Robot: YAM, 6 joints.
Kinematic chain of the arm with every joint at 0, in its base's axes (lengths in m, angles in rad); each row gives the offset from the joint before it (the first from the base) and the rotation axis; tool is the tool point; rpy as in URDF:
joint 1: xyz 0 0 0.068 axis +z
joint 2: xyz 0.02 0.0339 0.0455 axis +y
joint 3: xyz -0.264 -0.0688 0 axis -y
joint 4: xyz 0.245 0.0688 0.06 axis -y
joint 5: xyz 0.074 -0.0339 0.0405 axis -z
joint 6: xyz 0.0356 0 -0.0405 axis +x
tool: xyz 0 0 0 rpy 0 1.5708 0
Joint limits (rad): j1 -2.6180..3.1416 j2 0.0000..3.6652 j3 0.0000..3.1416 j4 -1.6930..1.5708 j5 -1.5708..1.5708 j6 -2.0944..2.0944
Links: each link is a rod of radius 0.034 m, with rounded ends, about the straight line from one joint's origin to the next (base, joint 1, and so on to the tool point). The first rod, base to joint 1, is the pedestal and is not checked.
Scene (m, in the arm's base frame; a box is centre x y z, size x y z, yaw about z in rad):
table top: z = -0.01
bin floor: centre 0.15 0.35 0 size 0.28 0.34 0.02 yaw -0.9
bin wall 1: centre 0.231 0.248 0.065 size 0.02 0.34 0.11 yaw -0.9
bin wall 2: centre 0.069 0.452 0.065 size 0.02 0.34 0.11 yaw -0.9
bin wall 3: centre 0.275 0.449 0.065 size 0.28 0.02 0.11 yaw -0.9
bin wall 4: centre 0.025 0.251 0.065 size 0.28 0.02 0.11 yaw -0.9
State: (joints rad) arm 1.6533 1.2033 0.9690 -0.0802 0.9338 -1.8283
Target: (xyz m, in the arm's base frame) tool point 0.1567 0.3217 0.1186
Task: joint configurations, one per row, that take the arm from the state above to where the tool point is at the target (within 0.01 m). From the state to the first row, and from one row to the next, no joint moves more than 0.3 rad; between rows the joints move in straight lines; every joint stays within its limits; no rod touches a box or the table.
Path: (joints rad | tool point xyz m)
1: 1.5004 1.4418 0.9705 -0.0615 0.9177 -1.8283 | 0.0503 0.3112 0.2689
2: 1.3475 1.6804 0.9721 -0.0427 0.9016 -1.8283 | 0.1035 0.3295 0.1965
3: 1.1946 1.9189 0.9736 -0.0240 0.8855 -1.8283 | 0.1567 0.3217 0.1186

